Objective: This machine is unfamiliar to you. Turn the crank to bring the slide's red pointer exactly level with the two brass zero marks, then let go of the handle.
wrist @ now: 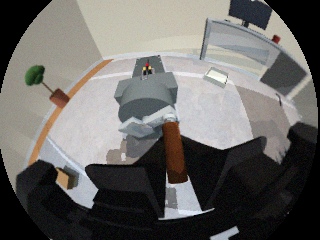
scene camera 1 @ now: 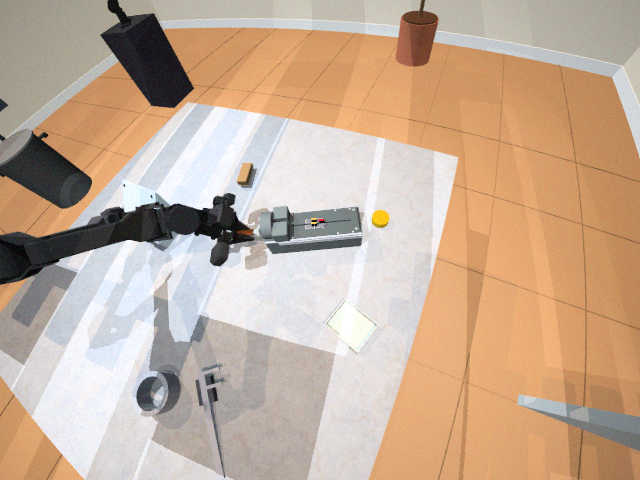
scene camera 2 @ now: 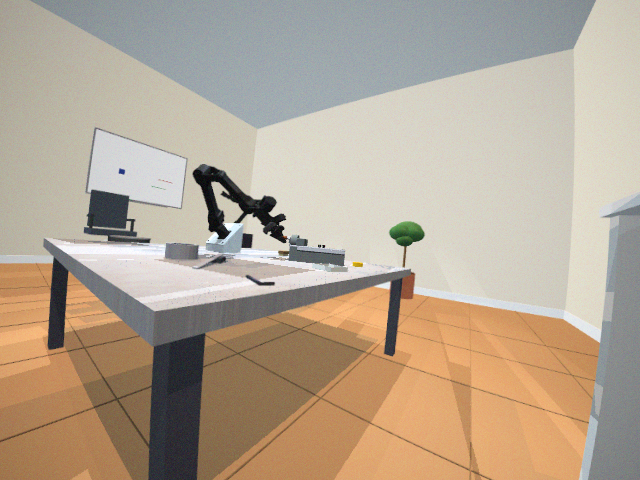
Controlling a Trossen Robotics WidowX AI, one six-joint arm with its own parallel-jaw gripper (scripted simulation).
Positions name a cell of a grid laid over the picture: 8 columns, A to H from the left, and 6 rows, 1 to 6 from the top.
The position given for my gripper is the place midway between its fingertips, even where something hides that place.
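Note:
There is an orange crank handle (wrist: E4), and there is a pale square tile (scene camera 1: E5) as well. My own gripper (scene camera 1: D3) is visible too, and the wrist view also shows me that gripper (wrist: E4).

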